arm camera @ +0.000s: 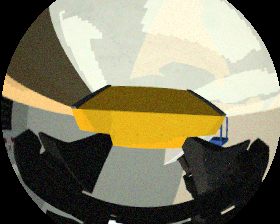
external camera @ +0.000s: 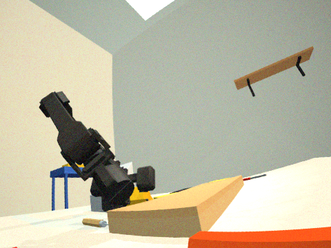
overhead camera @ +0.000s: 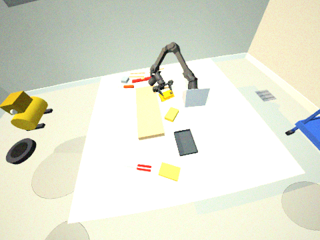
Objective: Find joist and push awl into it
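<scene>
Right now the yellow stud finder is 10 mm behind my gripper tip, 10 mm to the right of it and 10 mm below it. From my gripper tip the other things lie so: red level 190 mm ahead, 340 mm to the right, 50 mm below; then dark tray 20 mm behind, 420 mm to the left, 50 mm below; then awl 20 mm ahead, 150 mm to the right, 60 mm below.
</scene>
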